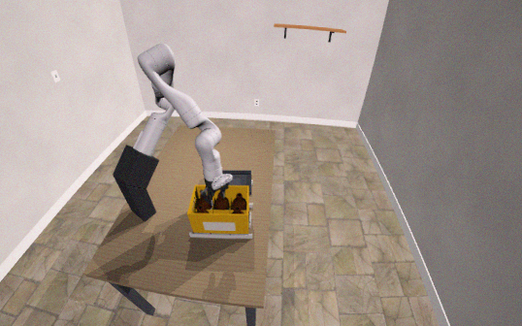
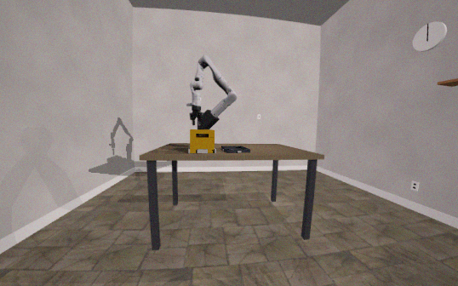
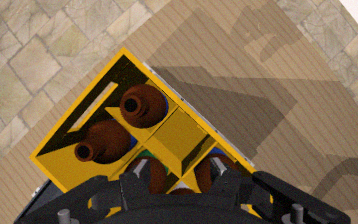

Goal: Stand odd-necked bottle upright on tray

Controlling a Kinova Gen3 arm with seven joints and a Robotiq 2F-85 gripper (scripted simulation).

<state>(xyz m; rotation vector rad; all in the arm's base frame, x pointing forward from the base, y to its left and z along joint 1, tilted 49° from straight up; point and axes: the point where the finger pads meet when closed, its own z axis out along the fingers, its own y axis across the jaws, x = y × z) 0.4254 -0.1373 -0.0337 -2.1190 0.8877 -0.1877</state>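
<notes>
My hand is 14 cm above the yellow crate, 4 cm to the right of it and 1 cm past it. Also, from my hand: dark grey tray (33 cm to the left, 21 cm below, 3 cm behind).
</notes>
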